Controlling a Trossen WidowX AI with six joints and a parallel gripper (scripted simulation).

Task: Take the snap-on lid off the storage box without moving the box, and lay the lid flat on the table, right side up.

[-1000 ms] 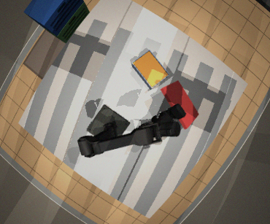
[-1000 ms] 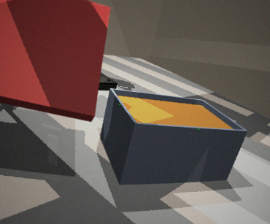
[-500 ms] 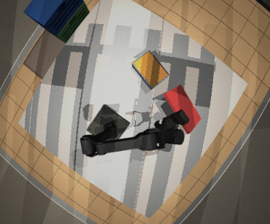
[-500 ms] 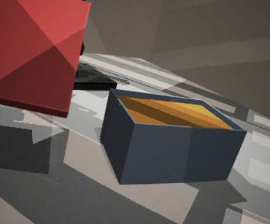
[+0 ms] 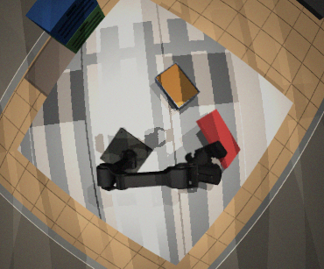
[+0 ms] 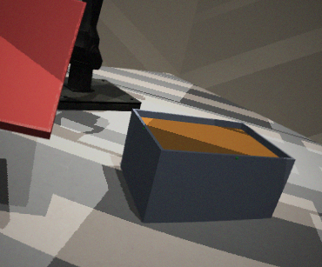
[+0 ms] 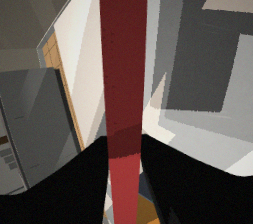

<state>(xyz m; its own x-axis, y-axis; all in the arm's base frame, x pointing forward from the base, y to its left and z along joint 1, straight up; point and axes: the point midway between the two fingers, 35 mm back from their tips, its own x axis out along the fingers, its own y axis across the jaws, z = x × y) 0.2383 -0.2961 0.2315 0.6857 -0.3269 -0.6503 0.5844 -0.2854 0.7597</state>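
Right now the red lid is 50 mm below my gripper tip, 50 mm ahead of it and 40 mm to the right of it. From my gripper tip the other things lie so: blue-grey storage box (260 mm to the left, 190 mm ahead, 180 mm below).
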